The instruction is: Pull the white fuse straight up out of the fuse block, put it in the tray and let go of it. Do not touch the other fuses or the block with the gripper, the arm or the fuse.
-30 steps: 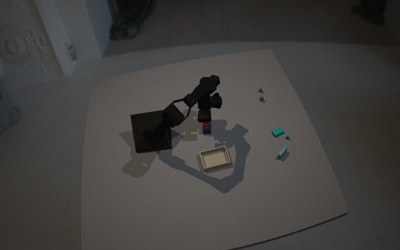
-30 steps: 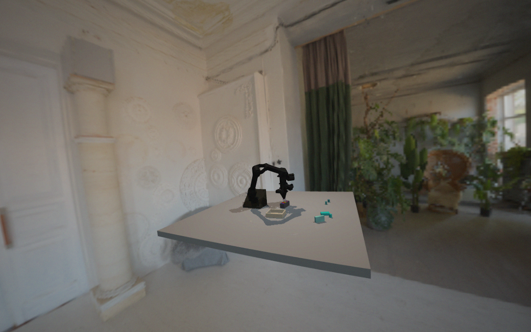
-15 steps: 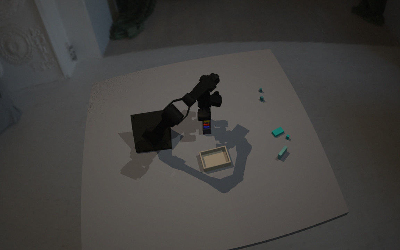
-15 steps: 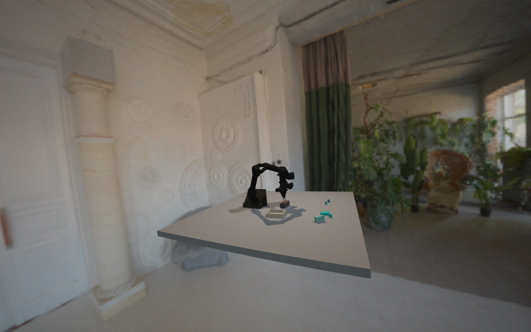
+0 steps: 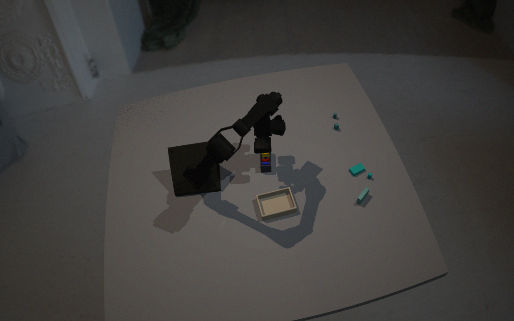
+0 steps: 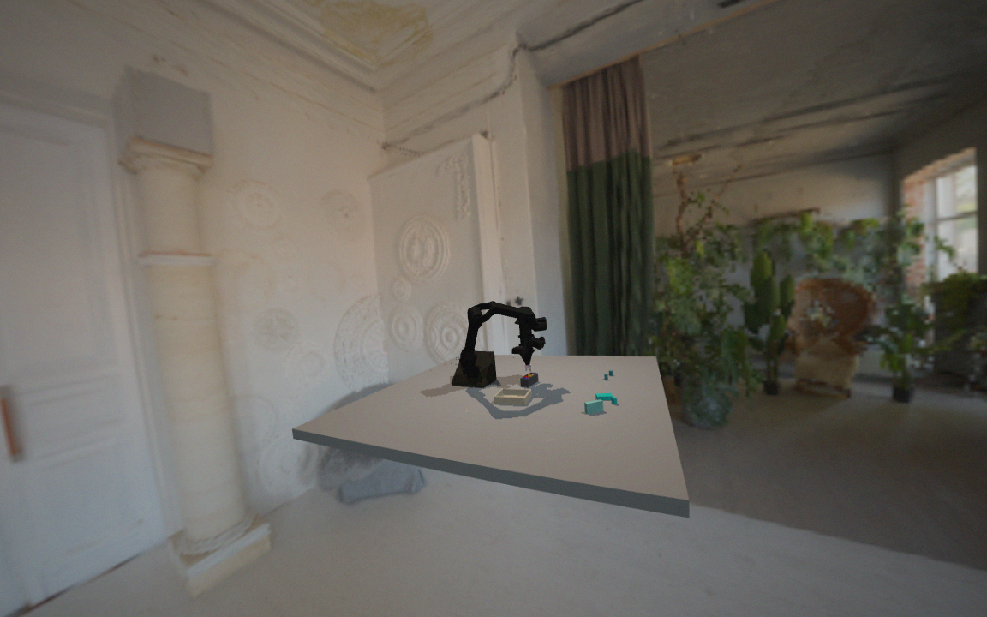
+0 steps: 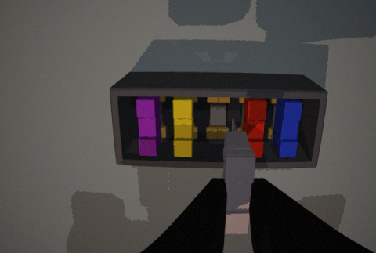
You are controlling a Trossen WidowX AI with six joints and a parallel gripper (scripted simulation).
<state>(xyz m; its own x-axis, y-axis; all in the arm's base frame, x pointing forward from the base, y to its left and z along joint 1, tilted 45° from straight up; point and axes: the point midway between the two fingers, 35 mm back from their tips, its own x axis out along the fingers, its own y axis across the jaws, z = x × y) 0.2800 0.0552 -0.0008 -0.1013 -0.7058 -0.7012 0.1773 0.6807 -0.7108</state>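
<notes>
Now: the beige tray 220 mm to the right of my gripper tip and 90 mm below it. From my gripper tip the other things lie so: yellow fuse 70 mm below, 20 mm to the left; white fuse 10 mm below; red fuse 70 mm below, 10 mm to the right.
</notes>
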